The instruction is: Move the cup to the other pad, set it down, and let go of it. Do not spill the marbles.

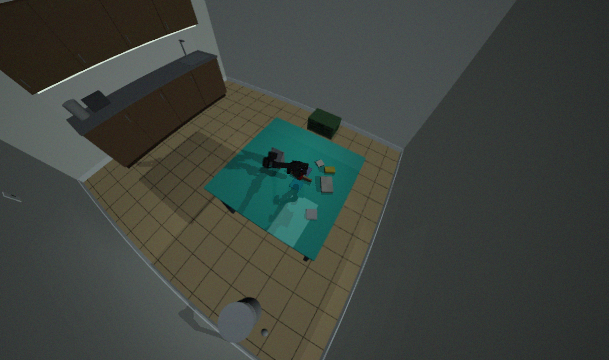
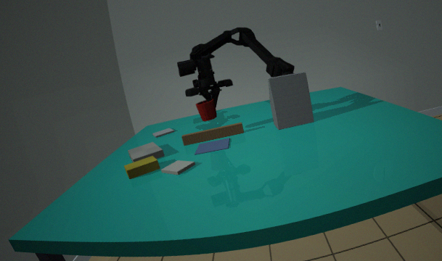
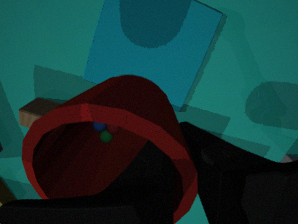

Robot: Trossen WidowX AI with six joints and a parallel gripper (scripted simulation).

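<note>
The green marble is 4 cm ahead of my gripper tip, 3 cm to the left of it and 2 cm below it. The rest, counted from my gripper tip: purple-blue pad 3 cm ahead, 17 cm to the left, 11 cm below; wooden bar 3 cm ahead, 6 cm to the left, 10 cm below; red cup 3 cm ahead, 1 cm to the left.
</note>
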